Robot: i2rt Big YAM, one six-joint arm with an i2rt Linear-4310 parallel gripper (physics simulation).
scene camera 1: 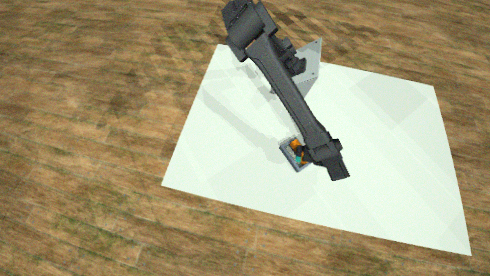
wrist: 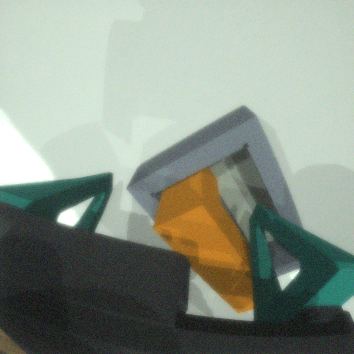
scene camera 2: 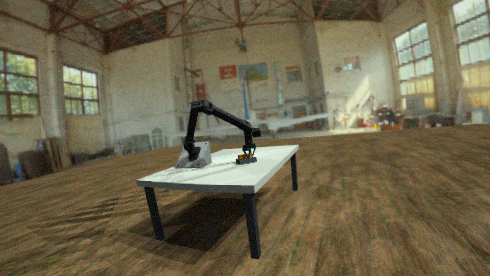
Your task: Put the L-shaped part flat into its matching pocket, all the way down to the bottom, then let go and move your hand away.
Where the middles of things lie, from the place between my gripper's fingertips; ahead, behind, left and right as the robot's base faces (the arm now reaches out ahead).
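From my hand, the grey pocket block (wrist: 234, 146) is 2 cm below, 2 cm behind and 4 cm to the right. There's an orange L-shaped part (wrist: 190, 218) as well, and that part is 4 cm to the right of my hand and 3 cm behind it.
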